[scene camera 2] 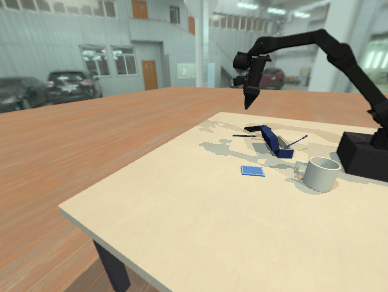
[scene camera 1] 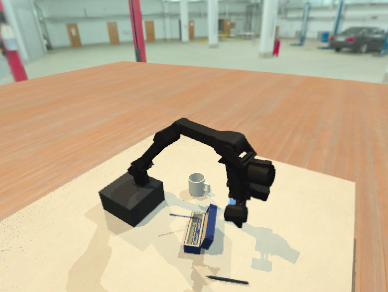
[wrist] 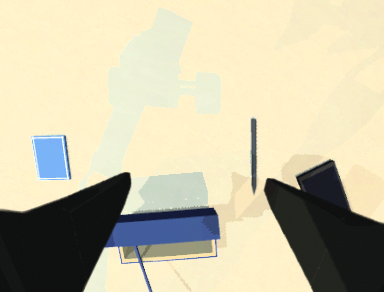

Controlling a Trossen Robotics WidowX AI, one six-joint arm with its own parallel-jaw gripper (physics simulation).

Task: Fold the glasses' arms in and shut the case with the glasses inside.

Observation:
The gripper [scene camera 1: 242, 216] is open, holding nothing. On the table rest a small blue card [wrist: 51, 157], a flat black phone [wrist: 323, 181] and a grey mug [scene camera 2: 320, 175]. Also in view: a dark blue glasses case [wrist: 182, 234].
The gripper shows as well in the wrist view [wrist: 199, 181]. The wrist view misses the grey mug, which is hidden by the gripper. Scene camera 1 does not show the flat black phone: it is out of frame.

